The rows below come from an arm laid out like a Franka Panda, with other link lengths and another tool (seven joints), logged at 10 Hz.
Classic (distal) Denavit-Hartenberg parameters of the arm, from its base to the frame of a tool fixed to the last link. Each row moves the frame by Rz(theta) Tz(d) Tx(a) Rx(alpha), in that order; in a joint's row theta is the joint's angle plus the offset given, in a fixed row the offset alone. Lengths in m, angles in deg.
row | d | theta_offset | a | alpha
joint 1 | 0.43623 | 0 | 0 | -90
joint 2 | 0 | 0 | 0 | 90
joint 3 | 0.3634 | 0 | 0.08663 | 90
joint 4 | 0 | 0 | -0.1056 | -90
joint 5 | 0.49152 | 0 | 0 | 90
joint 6 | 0 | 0 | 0.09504 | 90
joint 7 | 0.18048 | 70.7 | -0.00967 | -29.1
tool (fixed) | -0.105 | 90 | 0 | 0
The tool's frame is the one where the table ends.
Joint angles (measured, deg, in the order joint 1, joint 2, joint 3, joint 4, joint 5, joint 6, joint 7), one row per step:
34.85 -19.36 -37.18 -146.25 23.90 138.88 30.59
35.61 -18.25 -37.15 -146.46 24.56 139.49 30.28
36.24 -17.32 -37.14 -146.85 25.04 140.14 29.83
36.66 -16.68 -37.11 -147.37 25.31 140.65 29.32
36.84 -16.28 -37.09 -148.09 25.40 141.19 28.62
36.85 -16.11 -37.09 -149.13 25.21 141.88 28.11
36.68 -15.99 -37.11 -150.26 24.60 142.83 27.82
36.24 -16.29 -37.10 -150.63 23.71 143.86 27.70
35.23 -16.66 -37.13 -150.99 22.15 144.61 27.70
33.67 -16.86 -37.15 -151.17 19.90 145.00 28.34
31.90 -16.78 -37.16 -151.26 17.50 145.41 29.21
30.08 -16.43 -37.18 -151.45 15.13 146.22 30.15
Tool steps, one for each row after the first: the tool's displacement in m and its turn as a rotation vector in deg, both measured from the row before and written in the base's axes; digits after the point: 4 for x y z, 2 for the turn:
0.0007 0.0078 -0.0096 -0.37 0.54 0.38
-0.0007 0.0065 -0.0098 -0.45 0.45 0.48
-0.0020 0.0050 -0.0089 -0.42 0.41 0.57
-0.0034 0.0029 -0.0088 -0.45 0.28 0.64
-0.0055 0.0012 -0.0097 -0.52 0.34 0.47
-0.0059 -0.0008 -0.0094 -0.82 0.21 0.28
-0.0011 -0.0043 0.0016 -0.75 -0.92 -0.05
-0.0015 -0.0091 0.0018 -1.05 -0.78 -0.16
-0.0012 -0.0139 0.0015 -1.41 -0.34 -0.65
-0.0012 -0.0159 0.0003 -1.63 -0.13 -0.98
-0.0020 -0.0167 -0.0018 -1.83 -0.11 -1.23

